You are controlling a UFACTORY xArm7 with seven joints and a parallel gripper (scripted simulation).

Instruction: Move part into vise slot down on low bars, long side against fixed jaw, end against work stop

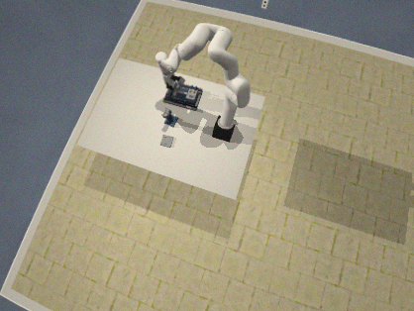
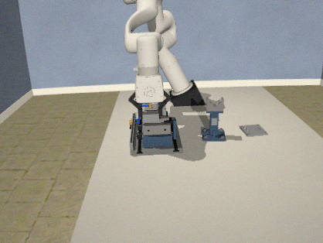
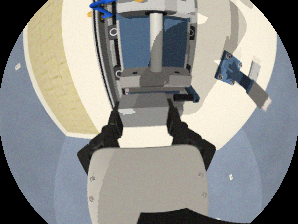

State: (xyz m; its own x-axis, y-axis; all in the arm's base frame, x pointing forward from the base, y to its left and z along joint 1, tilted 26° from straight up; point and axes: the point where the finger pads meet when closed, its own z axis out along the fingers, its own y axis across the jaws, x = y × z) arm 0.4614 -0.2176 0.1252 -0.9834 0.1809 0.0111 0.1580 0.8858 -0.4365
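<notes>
My gripper is now 20 mm above the part. Also, from my hand: V-block post: 250 mm to the left, 70 mm below; then air cylinder: 160 mm behind, 50 mm to the left, 50 mm below; then infeed plate: 430 mm to the left, 120 mm below.
</notes>
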